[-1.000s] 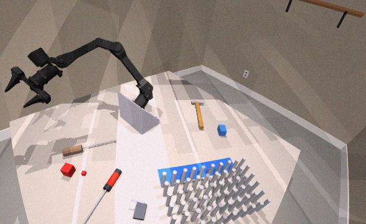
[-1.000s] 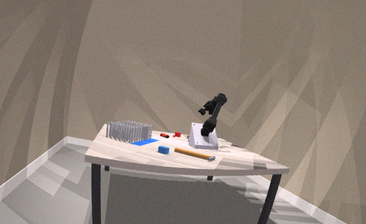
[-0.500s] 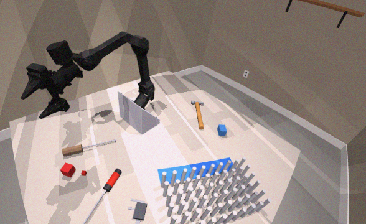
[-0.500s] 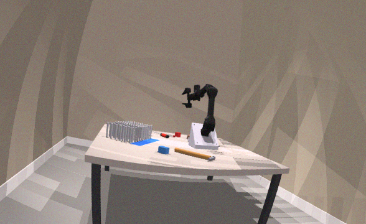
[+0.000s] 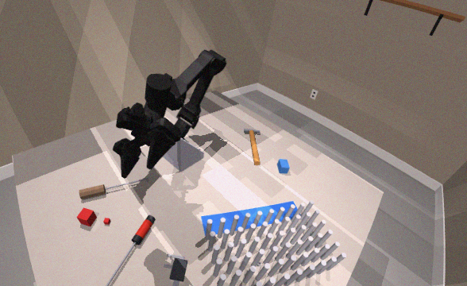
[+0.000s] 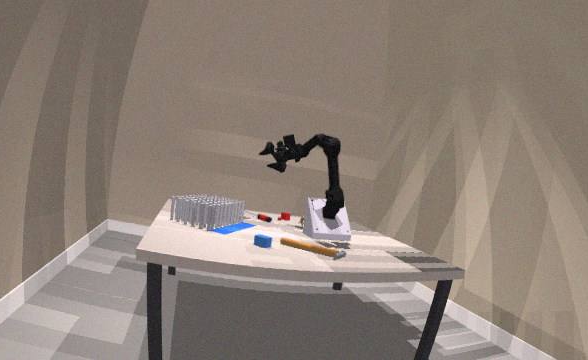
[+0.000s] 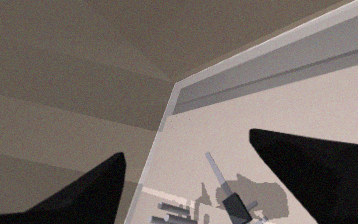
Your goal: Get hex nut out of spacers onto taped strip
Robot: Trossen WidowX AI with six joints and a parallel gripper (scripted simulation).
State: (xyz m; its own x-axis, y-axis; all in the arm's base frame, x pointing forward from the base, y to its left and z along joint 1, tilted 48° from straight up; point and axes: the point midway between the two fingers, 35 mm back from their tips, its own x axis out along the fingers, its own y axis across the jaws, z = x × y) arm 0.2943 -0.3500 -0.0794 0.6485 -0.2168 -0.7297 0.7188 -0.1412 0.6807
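My gripper tip is 270 mm past the hook tool, 20 mm to the right of it and 320 mm above it. Also, from my gripper tip: blue cube 90 mm ahead, 650 mm to the left, 310 mm below; then blue taped strip 160 mm ahead, 330 mm to the left, 330 mm below; then small red cube 160 mm behind, 80 mm to the right, 330 mm below.
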